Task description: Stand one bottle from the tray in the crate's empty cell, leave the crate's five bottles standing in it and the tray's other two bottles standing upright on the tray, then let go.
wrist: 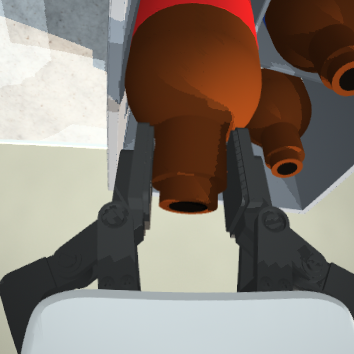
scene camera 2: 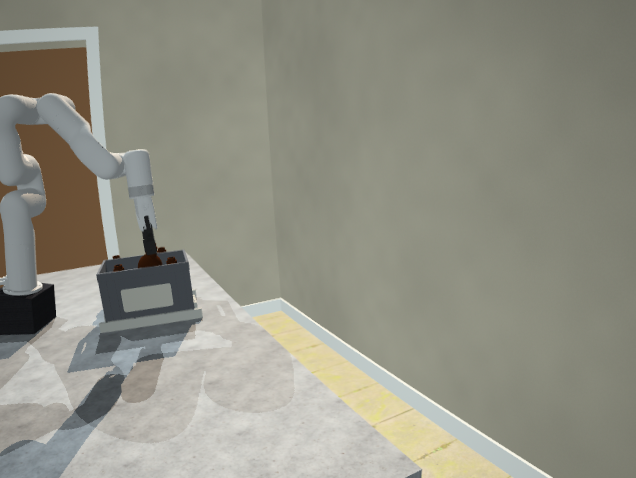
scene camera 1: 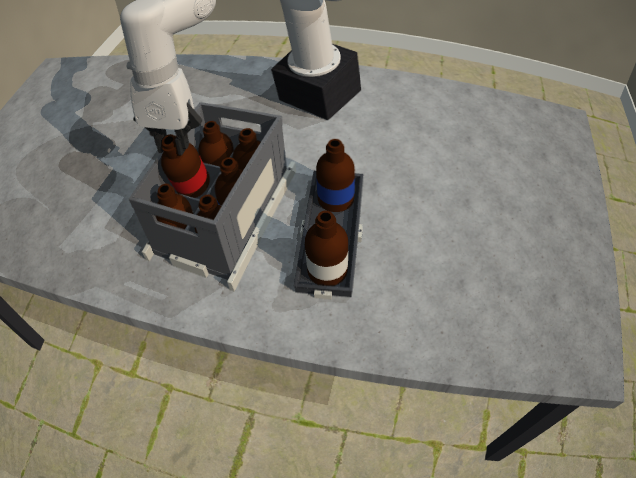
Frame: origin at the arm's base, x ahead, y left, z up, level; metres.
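Where they show: gripper, fingertip midpoint: (wrist: 189, 144) (scene camera 2: 151, 253) (scene camera 1: 173, 149); arm's base, origin of the base link: (scene camera 2: 22, 288) (scene camera 1: 314, 59).
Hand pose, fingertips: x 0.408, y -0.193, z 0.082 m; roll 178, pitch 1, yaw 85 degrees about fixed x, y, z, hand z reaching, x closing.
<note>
Each offset is from my fingertips to the top centre of the thing. "spot": to the spot under its first point.
My gripper (scene camera 1: 170, 148) (scene camera 2: 150, 251) (wrist: 189, 144) is shut on the neck of the red-label bottle {dx -0.010, dy +0.001, dz +0.032 m} (scene camera 1: 183, 167) (scene camera 2: 150, 261) (wrist: 192, 75). The bottle is upright, partly down inside the grey crate {dx -0.019, dy +0.052, dz -0.032 m} (scene camera 1: 182, 241) (scene camera 2: 110, 295) (wrist: 330, 150), in the middle cell of the side away from the tray. It sits higher than the crate's other bottles, and its red label shows above the dividers. Its base is hidden. Several brown bottles stand in the crate around it. The blue-label bottle {dx -0.080, dy +0.279, dz -0.047 m} (scene camera 1: 335, 172) and the white-label bottle {dx +0.090, dy +0.284, dz -0.047 m} (scene camera 1: 326, 246) stand upright on the dark tray {spot: dx -0.065, dy +0.322, dz -0.202 m} (scene camera 1: 356, 205).
Pale strips {spot: dx +0.093, dy +0.134, dz -0.181 m} (scene camera 1: 246, 256) and small blocks lie against the crate's foot. The tray is to the right of the crate in scene camera 1. The black robot base (scene camera 1: 316, 87) stands behind. The crate's walls rise close around the held bottle.
</note>
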